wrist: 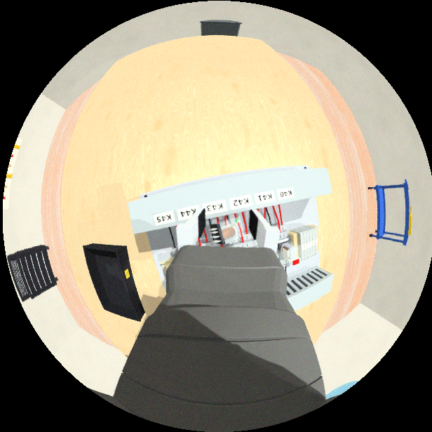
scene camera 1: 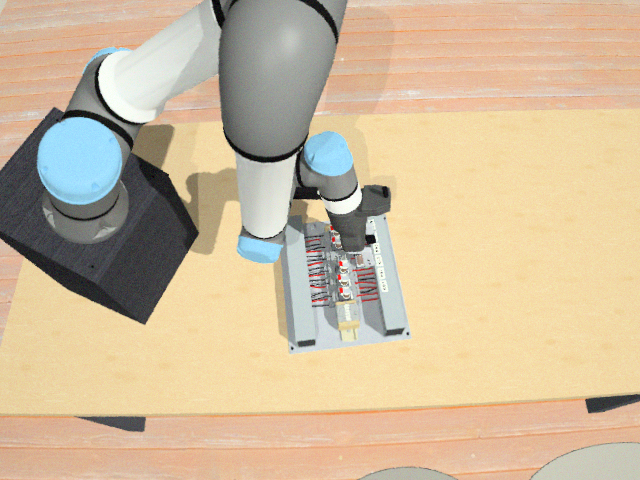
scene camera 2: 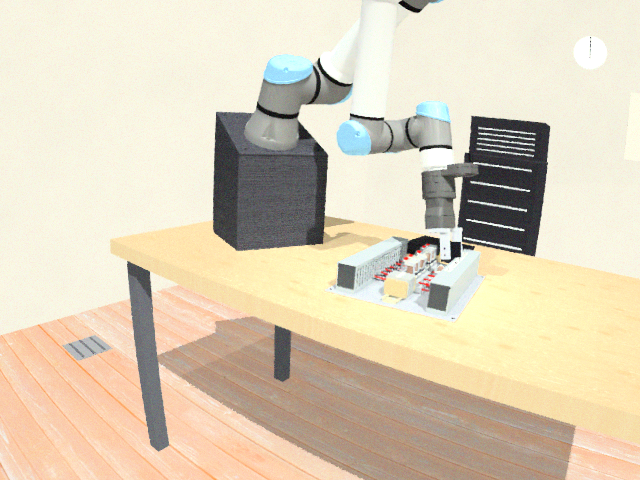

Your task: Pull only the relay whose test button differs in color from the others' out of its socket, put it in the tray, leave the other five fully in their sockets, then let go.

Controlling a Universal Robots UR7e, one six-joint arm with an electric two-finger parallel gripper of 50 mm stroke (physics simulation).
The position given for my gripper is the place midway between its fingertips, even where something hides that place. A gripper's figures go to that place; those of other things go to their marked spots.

My gripper [wrist: 227, 217] is 0.16 m from the lens. A panel [wrist: 294, 214] is 0.27 m from the lens.
